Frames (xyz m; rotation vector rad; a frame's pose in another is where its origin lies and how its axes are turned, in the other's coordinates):
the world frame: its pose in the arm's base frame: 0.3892 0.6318 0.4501 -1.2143 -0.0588 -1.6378
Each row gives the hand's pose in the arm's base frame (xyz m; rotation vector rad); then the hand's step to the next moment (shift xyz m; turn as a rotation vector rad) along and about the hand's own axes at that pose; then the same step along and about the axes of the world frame.
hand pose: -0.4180 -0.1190 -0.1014 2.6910 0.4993 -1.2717
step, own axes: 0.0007 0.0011 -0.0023 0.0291 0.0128 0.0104
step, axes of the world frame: 0.0010 0.0015 0.0019 -0.0151 0.0285 -0.0091
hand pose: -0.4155 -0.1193 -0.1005 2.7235 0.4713 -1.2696
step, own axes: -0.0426 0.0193 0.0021 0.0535 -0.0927 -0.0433
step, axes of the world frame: 0.0404 -0.0178 -0.0157 -0.0803 -0.0195 0.0807
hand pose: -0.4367 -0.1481 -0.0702 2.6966 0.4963 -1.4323
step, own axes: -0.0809 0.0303 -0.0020 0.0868 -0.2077 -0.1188
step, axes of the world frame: 0.0779 -0.0328 -0.0178 -0.1485 -0.0611 0.1975
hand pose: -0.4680 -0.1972 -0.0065 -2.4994 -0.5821 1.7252
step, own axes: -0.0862 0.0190 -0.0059 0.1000 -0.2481 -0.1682
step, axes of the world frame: 0.0838 -0.0284 -0.0001 -0.1687 -0.0641 0.2594
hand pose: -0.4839 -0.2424 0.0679 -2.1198 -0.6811 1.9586
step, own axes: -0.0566 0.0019 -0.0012 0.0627 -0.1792 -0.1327
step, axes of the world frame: 0.0543 -0.0131 0.0092 -0.1125 -0.0423 0.1980
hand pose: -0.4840 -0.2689 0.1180 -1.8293 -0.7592 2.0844
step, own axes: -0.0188 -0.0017 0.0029 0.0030 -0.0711 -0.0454
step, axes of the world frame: 0.0184 -0.0042 0.0032 -0.0224 -0.0228 0.0781
